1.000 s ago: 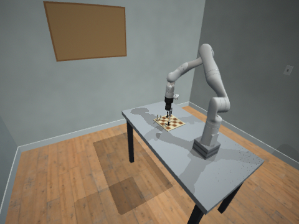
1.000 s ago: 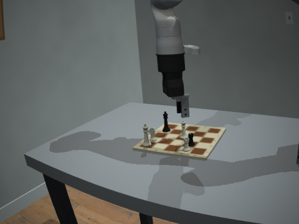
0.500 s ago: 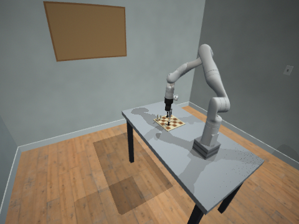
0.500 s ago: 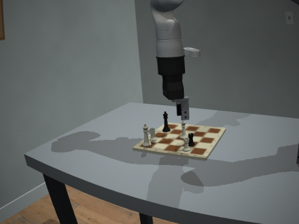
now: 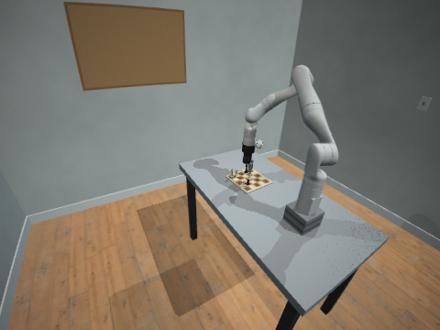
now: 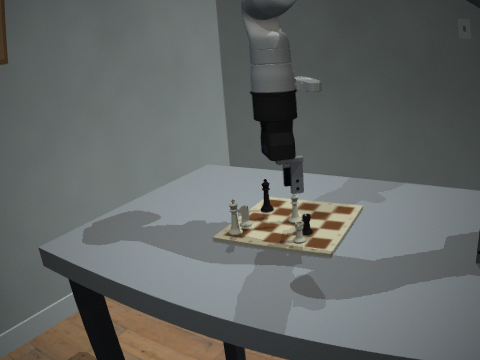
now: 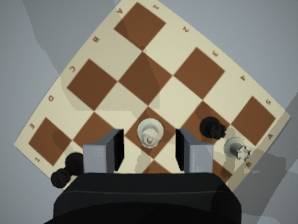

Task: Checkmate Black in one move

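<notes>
Now: the white piece 5 cm below my hand. Also, from my hand: black rook 6 cm below, 5 cm behind, 4 cm to the left; chessboard 8 cm below; black king 8 cm ahead, 5 cm below, 2 cm to the right.
</notes>
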